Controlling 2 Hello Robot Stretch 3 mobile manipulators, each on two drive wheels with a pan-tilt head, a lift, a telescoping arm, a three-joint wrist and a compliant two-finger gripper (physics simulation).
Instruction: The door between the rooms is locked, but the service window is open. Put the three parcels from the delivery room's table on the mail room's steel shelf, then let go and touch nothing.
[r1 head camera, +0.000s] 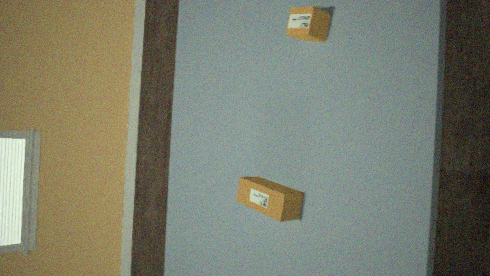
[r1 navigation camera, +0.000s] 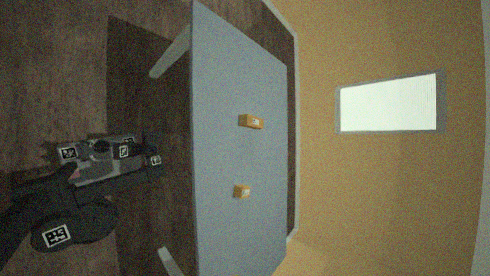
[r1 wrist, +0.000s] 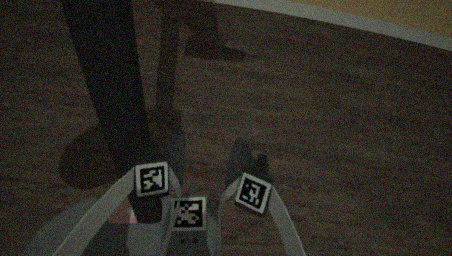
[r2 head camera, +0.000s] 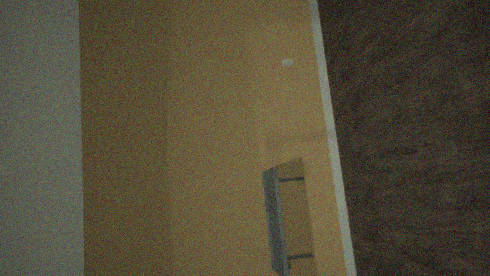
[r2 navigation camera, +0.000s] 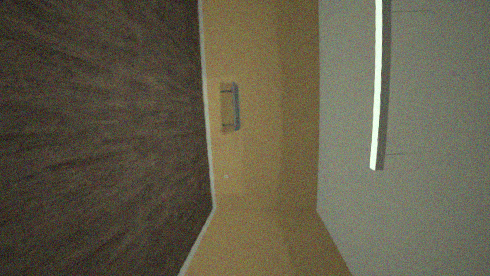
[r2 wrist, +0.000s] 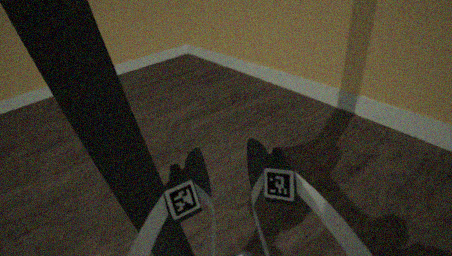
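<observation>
Two brown cardboard parcels with white labels lie apart on the blue-grey table (r1 head camera: 300, 115) (r1 navigation camera: 220, 155). The long parcel (r1 head camera: 270, 198) (r1 navigation camera: 250, 121) lies nearer the bright window, and the smaller parcel (r1 head camera: 309, 24) (r1 navigation camera: 242, 191) lies further along. A third parcel does not show. The r1 gripper (r1 wrist: 207, 152) is open and empty over the dark floor, away from the parcels. A grey shelf (r2 head camera: 276, 220) (r2 navigation camera: 236, 106) on two brackets is on the far yellow wall in r2's views. The r2 gripper (r2 wrist: 226, 159) is open and empty above the floor, near a room corner.
A bright slatted window (r1 head camera: 11, 192) (r1 navigation camera: 390, 105) is in the wall behind the table. Table legs (r1 navigation camera: 172, 52) stand under its near edge. A small white plate (r2 head camera: 287, 62) (r2 navigation camera: 226, 176) is on r2's wall. A ceiling lamp (r2 navigation camera: 378, 85) hangs above. The service window and door do not show.
</observation>
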